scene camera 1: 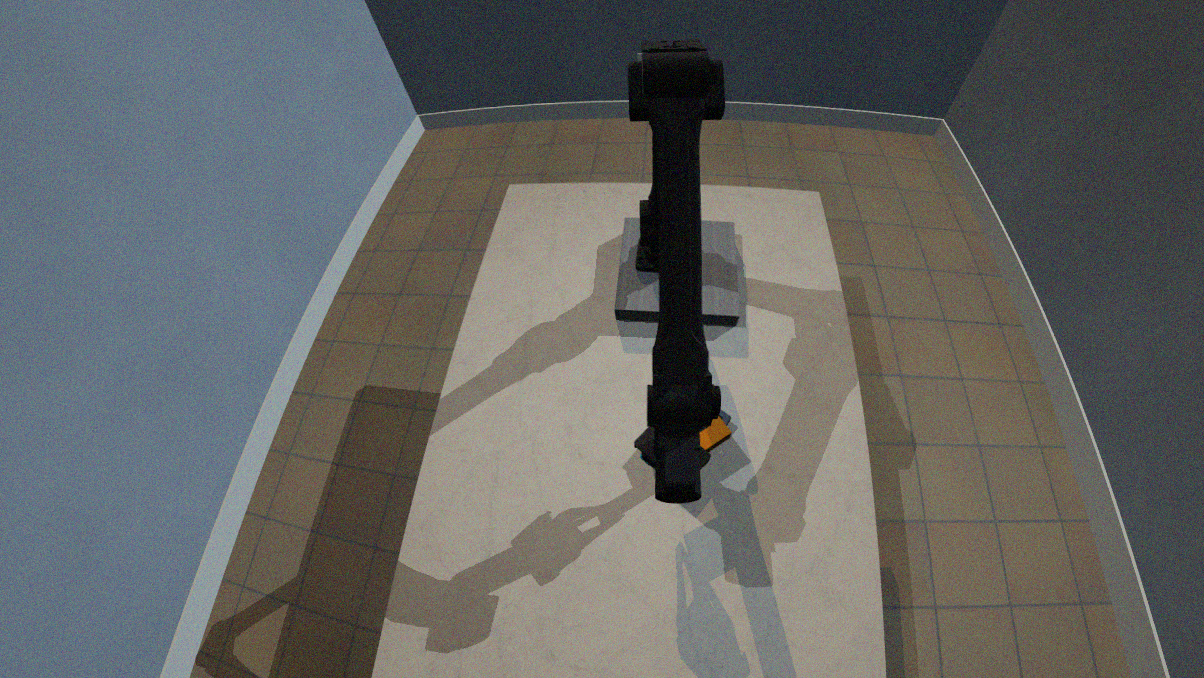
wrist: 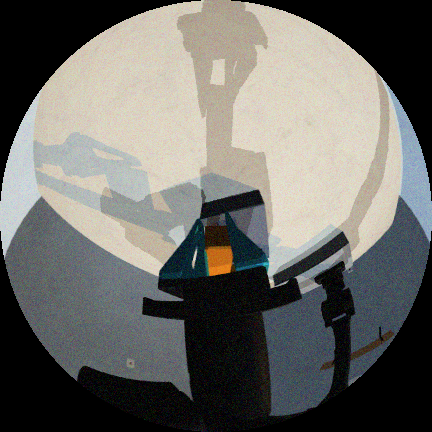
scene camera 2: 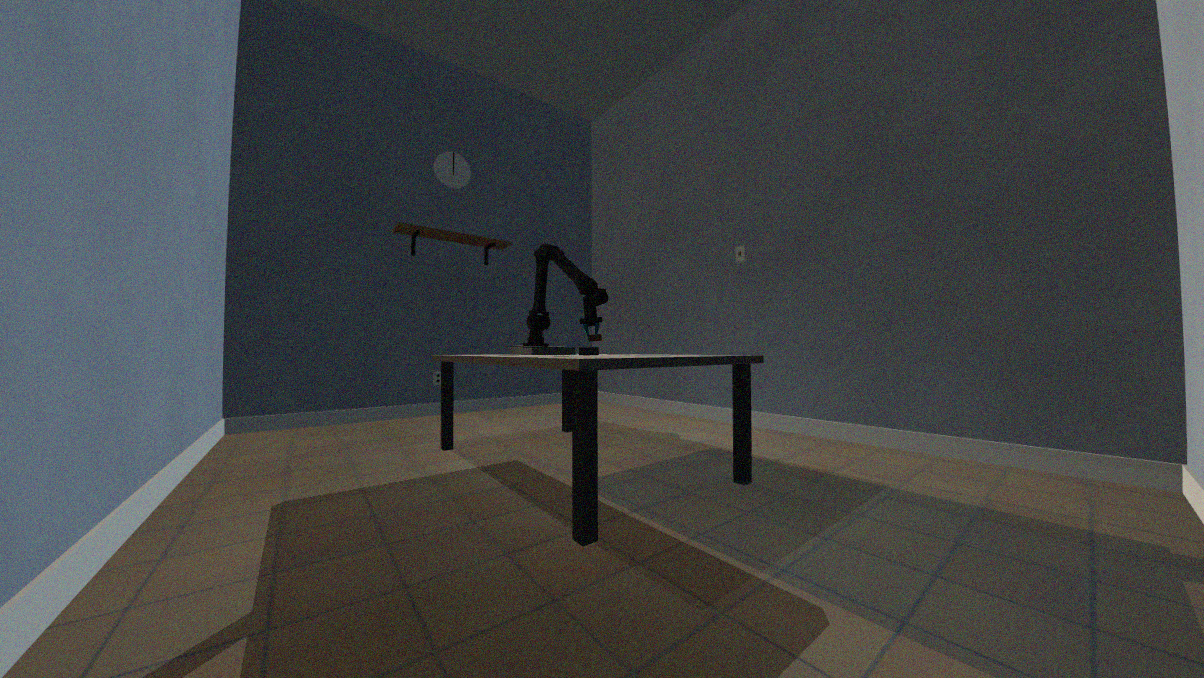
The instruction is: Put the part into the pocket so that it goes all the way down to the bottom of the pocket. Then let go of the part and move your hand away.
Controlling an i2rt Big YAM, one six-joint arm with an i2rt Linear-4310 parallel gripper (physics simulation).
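Frame: origin at the arm's base, x left, y up, z ahead, level; metres.
Seen in the pictures: gripper, fingertip midpoint: [wrist: 213, 218] [scene camera 2: 592, 340]; arm's base at its link origin: [wrist: 329, 271] [scene camera 2: 535, 346].
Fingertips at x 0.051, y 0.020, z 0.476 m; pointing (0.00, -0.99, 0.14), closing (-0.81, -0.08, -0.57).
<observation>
Offsets run from my fingertips to a thing's top centre.
The orange part {dy +0.033, dx +0.038, dz -0.059 m} [scene camera 1: 715, 432] [scene camera 2: 594, 337] [wrist: 220, 257] is between the teal fingers of my gripper [scene camera 2: 591, 334] [wrist: 213, 218], which is shut on it. In scene camera 2 the part hangs a little above the dark grey pocket block {dy -0.029, dx +0.033, dz -0.085 m} [scene camera 2: 588, 350] [wrist: 259, 220], with a gap between them. In the wrist view the block lies beyond and below the fingertips, and its pocket opening is mostly hidden behind the fingers and the part. In scene camera 1 the arm covers the fingers and most of the block; the part shows at the arm's right side.
The light table top [scene camera 1: 522, 471] [scene camera 2: 674, 360] [wrist: 125, 90] carries the block and the arm. The grey base plate [scene camera 1: 720, 294] under the arm stands behind the block, toward the back wall. Arm shadows cross the table. A wall shelf [scene camera 2: 450, 236] hangs well behind the arm.
</observation>
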